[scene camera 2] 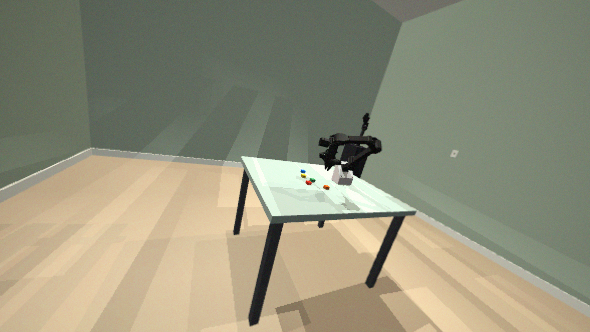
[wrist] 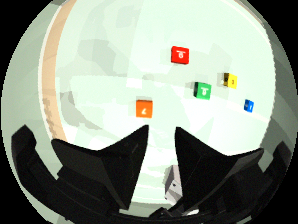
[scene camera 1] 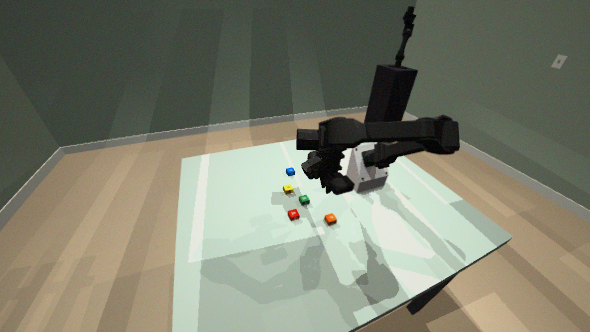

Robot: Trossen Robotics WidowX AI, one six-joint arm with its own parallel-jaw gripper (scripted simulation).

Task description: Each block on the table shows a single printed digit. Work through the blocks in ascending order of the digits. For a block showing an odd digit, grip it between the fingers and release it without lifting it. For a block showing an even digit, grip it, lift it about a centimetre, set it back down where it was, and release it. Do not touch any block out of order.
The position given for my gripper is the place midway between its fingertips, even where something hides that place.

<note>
I see my gripper [scene camera 1: 325,190].
My gripper also shows in the wrist view [wrist: 162,129].
</note>
